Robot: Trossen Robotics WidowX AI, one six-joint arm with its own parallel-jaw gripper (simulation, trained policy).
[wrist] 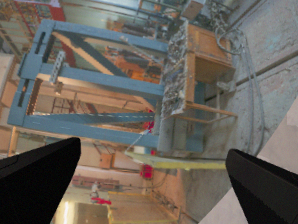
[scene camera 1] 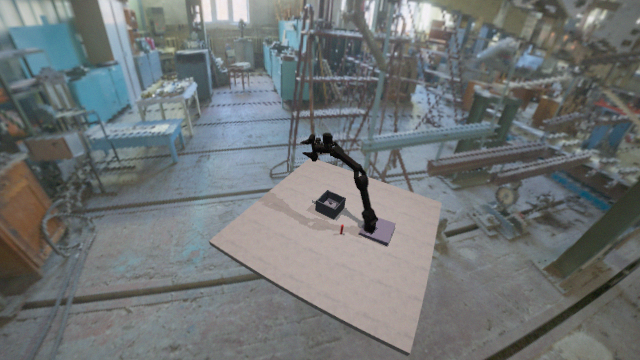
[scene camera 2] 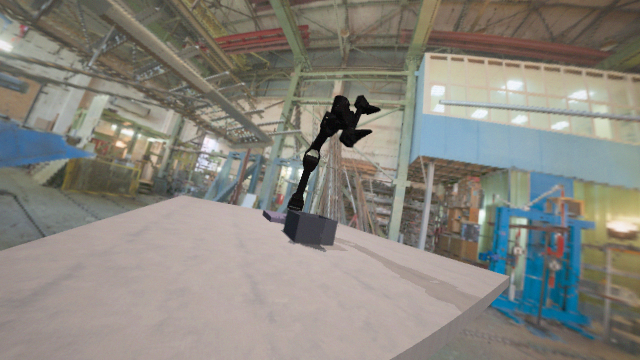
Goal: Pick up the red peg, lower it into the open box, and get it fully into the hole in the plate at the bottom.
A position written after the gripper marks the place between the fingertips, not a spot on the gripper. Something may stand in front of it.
Observation:
In view: the gripper (scene camera 2: pixel 376 120) and a dark box (scene camera 2: pixel 305 228).
The gripper also shows in the wrist view (wrist: pixel 155 152). The wrist view misses the dark box: it is out of frame.

